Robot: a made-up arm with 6 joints. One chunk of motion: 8 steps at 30 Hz.
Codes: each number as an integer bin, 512 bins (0 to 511) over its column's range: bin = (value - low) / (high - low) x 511, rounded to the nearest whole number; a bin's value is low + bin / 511 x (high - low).
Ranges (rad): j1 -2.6..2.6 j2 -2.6..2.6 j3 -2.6..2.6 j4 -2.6..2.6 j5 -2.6..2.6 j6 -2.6..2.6
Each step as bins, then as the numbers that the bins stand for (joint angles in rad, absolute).
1 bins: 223 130 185 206 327 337
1 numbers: -0.3307 -1.2771 -0.7174 -0.5037 0.7276 0.8294
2 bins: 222 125 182 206 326 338
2 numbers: -0.3409 -1.3280 -0.7479 -0.5037 0.7174 0.8395
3 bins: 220 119 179 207 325 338
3 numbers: -0.3613 -1.3890 -0.7785 -0.4935 0.7072 0.8395
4 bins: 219 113 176 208 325 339
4 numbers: -0.3714 -1.4501 -0.8090 -0.4834 0.7072 0.8497
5 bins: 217 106 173 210 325 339
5 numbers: -0.3918 -1.5213 -0.8395 -0.4630 0.7072 0.8497
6 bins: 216 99 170 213 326 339
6 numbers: -0.4020 -1.5926 -0.8701 -0.4325 0.7174 0.8497
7 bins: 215 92 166 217 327 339
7 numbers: -0.4121 -1.6638 -0.9108 -0.3918 0.7276 0.8497
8 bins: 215 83 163 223 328 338
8 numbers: -0.4121 -1.7554 -0.9413 -0.3307 0.7378 0.8395
